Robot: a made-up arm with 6 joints. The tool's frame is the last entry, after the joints.
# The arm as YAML. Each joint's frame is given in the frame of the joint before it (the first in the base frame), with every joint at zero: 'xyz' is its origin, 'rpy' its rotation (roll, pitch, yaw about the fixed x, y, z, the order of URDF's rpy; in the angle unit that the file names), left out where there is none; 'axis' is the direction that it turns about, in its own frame. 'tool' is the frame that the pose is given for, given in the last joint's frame.
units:
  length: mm
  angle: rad
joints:
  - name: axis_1
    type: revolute
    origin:
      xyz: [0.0, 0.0, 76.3]
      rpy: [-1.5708, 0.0, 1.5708]
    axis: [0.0, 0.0, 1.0]
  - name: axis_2
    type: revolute
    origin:
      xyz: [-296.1, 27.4, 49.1]
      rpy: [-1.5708, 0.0, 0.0]
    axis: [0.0, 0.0, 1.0]
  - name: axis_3
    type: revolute
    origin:
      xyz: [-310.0, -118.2, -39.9]
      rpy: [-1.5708, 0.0, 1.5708]
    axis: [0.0, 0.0, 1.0]
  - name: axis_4
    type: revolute
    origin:
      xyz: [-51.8, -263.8, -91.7]
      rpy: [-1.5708, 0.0, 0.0]
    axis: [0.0, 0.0, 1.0]
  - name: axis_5
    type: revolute
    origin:
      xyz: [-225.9, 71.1, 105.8]
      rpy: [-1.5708, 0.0, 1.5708]
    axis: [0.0, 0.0, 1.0]
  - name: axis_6
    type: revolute
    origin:
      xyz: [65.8, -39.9, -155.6]
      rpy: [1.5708, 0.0, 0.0]
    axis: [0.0, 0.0, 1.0]
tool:
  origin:
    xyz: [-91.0, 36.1, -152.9]
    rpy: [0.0, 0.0, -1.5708]
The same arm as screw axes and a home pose.
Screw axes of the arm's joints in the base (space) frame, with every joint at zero. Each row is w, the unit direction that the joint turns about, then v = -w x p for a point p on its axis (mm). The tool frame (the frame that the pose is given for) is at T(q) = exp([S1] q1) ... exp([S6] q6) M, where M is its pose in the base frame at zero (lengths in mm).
S1 = (-1, 0, 0, 0.0, -76.3, 0.0)
S2 = (0, 0, -1, 296.1, -49.1, 0.0)
S3 = (0, -1, 0, 88.8, 0.0, 167.3)
S4 = (0, 0, 1, -514.4, 219.1, 0.0)
S5 = (-1, 0, 0, 0.0, 69.2, -443.3)
S6 = (0, 0, 1, -377.5, 289.4, 0.0)
M =
1 0 -0.000007 -325.5
0 1 0.000007 -468.5
0.000007 -0.000007 1 -182.2
0 0 0 1

